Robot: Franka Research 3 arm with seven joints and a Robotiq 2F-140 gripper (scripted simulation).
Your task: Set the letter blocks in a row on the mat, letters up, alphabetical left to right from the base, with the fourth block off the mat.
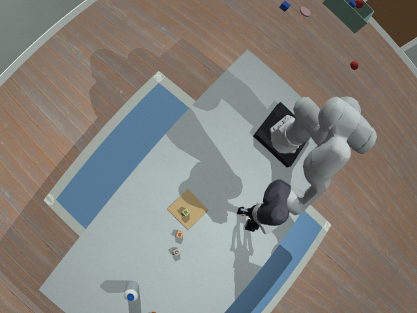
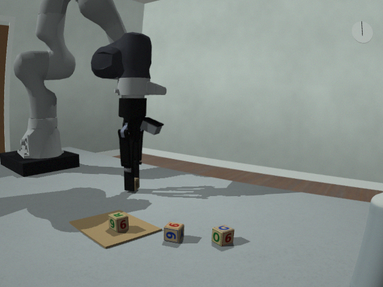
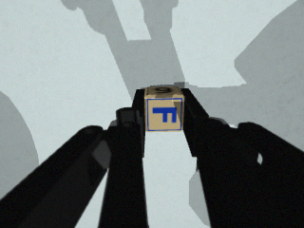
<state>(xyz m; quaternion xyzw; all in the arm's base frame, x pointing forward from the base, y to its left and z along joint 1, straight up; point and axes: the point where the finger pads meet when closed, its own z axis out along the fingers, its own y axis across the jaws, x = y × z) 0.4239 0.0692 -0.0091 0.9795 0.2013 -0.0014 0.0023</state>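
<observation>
The tan mat is 21 cm to the right of my hand, 16 cm ahead of it and 4 cm below it. Also, from my hand: block 2 cm below.
</observation>
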